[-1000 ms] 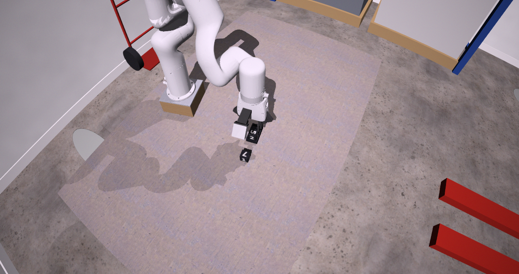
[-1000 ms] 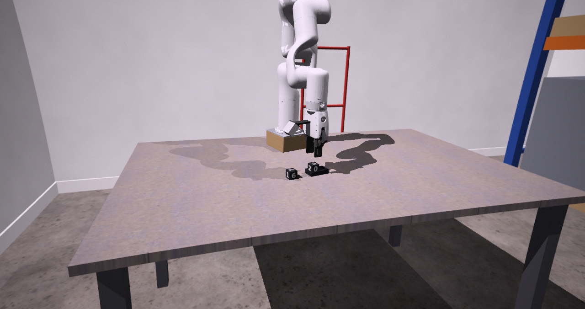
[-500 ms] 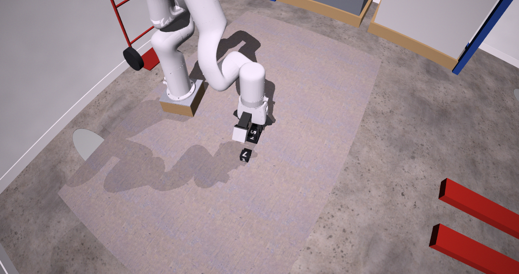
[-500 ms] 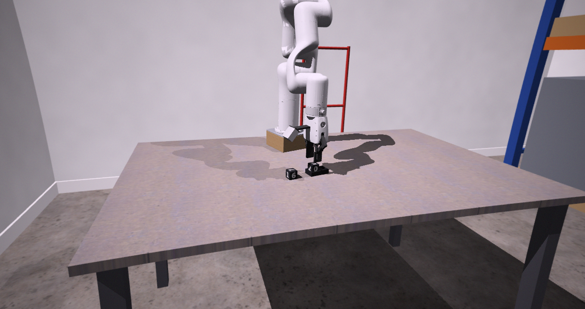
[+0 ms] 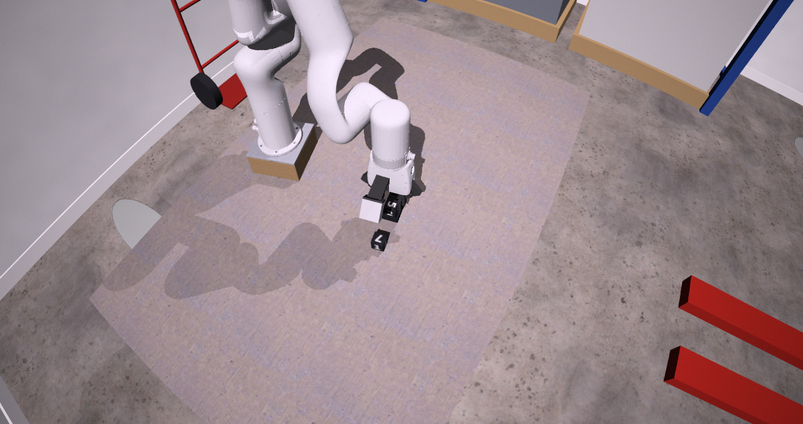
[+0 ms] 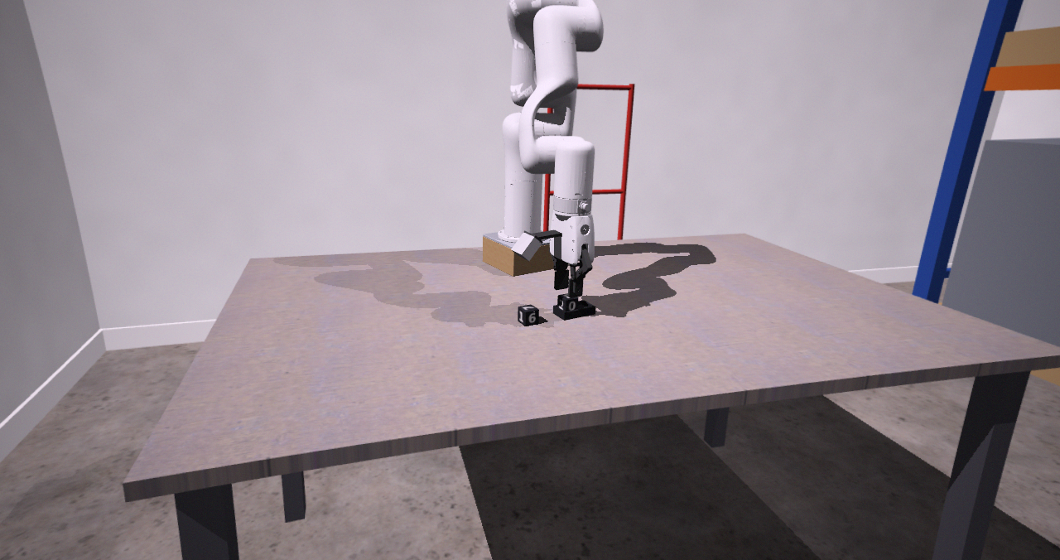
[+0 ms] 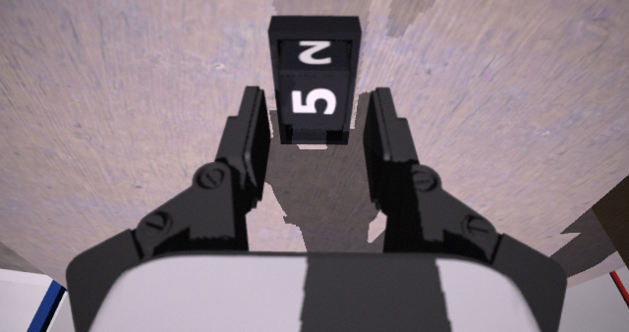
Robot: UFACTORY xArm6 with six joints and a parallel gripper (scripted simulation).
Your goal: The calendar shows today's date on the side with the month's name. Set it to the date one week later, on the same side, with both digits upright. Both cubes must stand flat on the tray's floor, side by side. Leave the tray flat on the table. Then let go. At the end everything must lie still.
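Right now the black tray is 20 mm to the left of my hand and 60 mm below it.
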